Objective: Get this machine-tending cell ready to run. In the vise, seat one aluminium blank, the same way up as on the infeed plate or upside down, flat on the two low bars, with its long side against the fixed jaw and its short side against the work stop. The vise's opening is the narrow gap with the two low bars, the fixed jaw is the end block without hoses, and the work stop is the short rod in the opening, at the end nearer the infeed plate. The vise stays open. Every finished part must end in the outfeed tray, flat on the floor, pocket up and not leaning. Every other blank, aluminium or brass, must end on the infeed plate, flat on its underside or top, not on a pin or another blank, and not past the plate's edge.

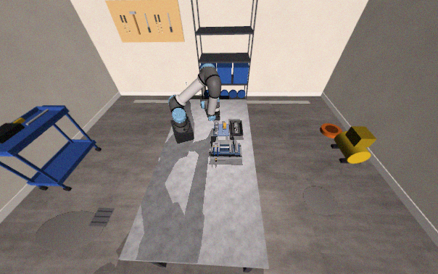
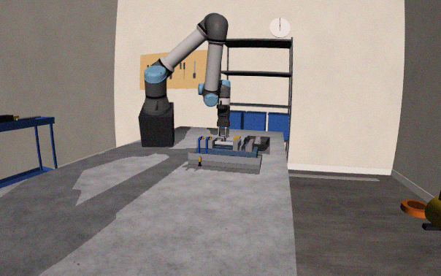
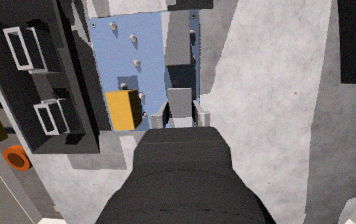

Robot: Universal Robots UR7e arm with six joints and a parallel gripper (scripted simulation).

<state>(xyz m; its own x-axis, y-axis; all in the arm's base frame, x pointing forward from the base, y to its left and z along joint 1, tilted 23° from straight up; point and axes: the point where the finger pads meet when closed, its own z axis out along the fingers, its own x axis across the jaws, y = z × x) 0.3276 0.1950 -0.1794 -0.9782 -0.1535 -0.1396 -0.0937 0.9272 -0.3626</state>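
Now: the brass blank 9 cm ahead of my hand, 3 cm below it and 1 cm to the left of it. The rest, counted from my hand: vise (36 cm to the right, 14 cm ahead, 1 cm below).
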